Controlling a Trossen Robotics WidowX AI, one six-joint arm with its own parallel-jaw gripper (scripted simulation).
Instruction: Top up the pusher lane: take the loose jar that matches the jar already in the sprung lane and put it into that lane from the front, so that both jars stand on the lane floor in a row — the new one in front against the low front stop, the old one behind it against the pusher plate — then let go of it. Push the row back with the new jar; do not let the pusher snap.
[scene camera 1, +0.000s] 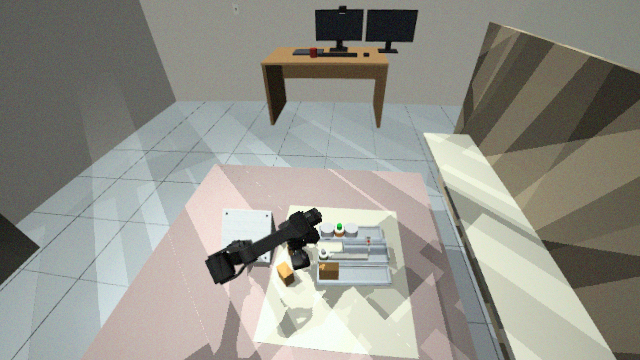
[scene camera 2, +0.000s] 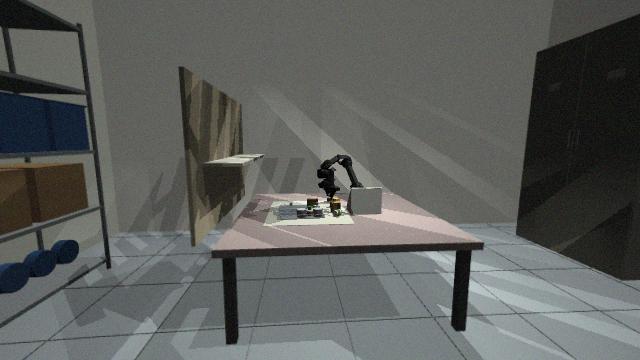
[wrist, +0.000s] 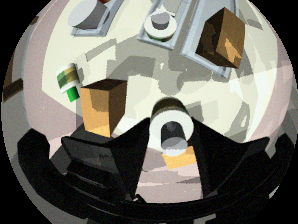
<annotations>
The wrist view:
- my gripper: 170, 122
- brown block: 221, 42
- brown block: 103, 102
</annotations>
